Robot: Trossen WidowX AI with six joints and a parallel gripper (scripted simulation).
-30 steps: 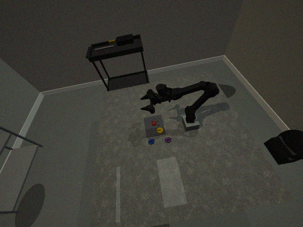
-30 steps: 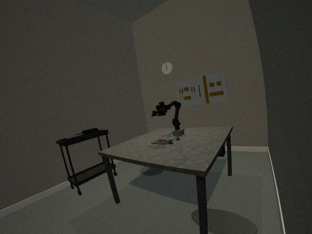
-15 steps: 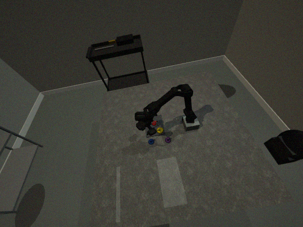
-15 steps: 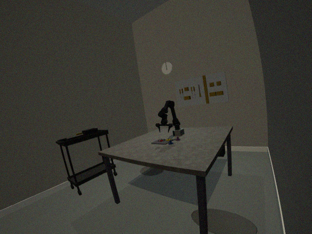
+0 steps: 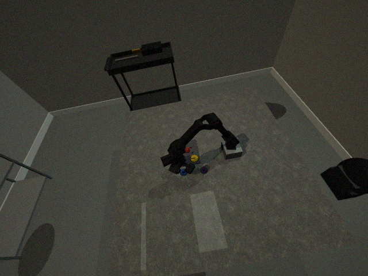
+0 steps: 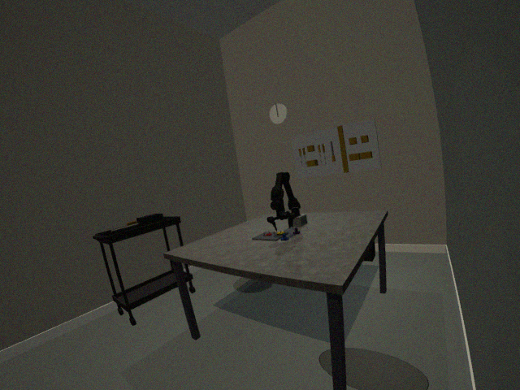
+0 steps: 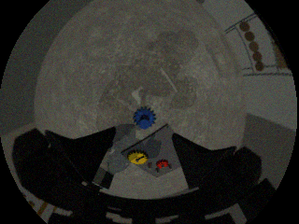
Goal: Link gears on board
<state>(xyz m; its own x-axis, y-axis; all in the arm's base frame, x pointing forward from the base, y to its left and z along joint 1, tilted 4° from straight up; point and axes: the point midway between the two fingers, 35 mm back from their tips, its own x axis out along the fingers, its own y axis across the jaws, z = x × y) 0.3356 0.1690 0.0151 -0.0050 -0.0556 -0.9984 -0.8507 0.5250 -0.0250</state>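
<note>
My gripper tip is 50 mm above the blue gear. Round my gripper tip: purple gear: 140 mm behind, 10 mm to the right, 50 mm below; red gear: 20 mm behind, 170 mm to the right, 50 mm below; yellow gear: 70 mm behind, 100 mm to the right, 50 mm below.
</note>
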